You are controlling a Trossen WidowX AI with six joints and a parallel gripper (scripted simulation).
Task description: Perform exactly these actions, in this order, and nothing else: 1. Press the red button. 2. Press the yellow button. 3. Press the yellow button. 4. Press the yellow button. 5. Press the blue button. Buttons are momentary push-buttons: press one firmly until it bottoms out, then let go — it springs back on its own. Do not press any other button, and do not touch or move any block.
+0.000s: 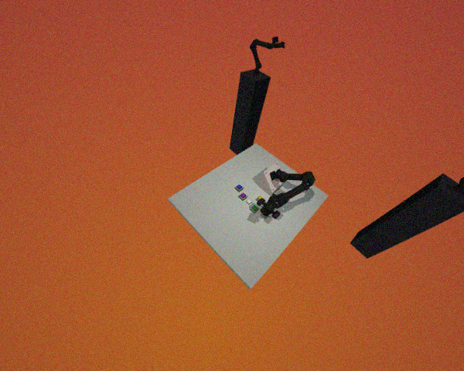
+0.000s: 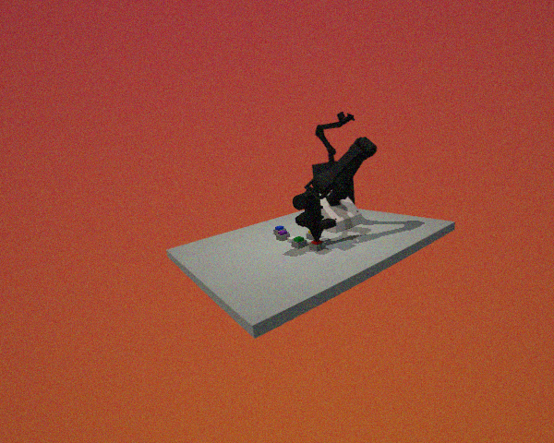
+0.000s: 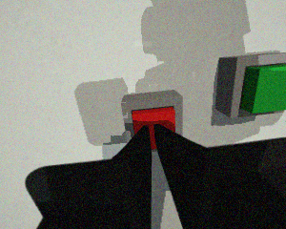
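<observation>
Now: gripper tip right at the red button. From my gripper tip the other things lie so: white block: 17 cm to the right, 2 cm below, 2 cm ahead; green button: 9 cm to the right, 3 cm ahead; yellow button: 13 cm to the right, 7 cm behind.
</observation>
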